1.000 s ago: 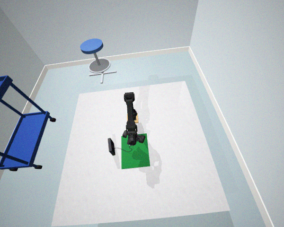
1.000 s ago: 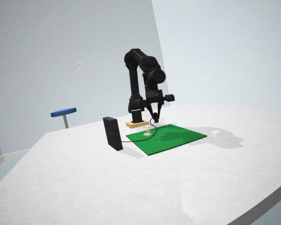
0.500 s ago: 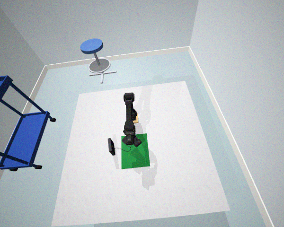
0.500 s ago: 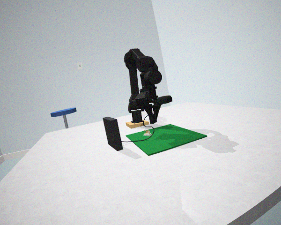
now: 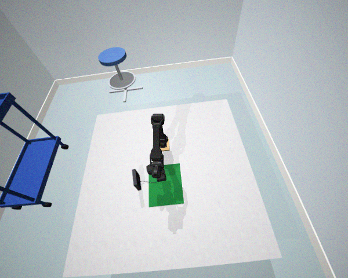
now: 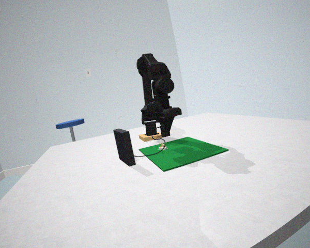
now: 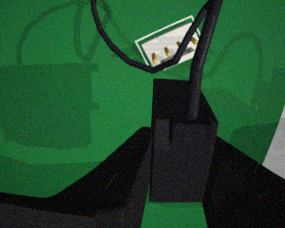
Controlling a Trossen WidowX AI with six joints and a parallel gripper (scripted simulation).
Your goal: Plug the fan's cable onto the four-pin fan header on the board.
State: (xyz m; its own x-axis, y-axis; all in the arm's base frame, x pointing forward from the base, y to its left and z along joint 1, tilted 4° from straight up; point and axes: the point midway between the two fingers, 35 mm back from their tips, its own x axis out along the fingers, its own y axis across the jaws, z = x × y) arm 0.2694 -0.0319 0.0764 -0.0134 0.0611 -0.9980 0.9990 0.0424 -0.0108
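My gripper tip is 60 mm above the white four-pin fan header and 30 mm to the left of it. From my gripper tip the other things lie so: black fan (180 mm to the right, 20 mm ahead); black plug (10 mm to the right, 10 mm above); green board (80 mm below, 70 mm ahead, 10 mm to the left).
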